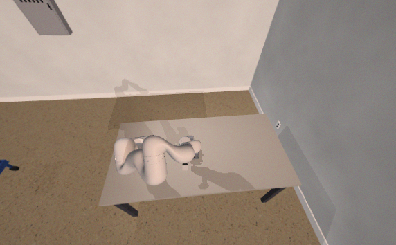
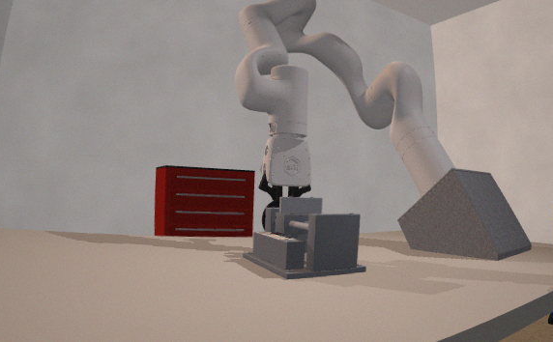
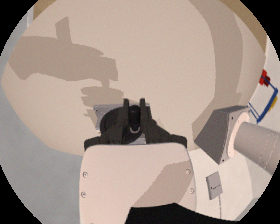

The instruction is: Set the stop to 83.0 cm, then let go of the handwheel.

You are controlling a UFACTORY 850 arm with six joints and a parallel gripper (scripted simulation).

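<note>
The handwheel lies 20 mm to the left of my hand, 10 mm below it and 10 mm ahead of it.
</note>
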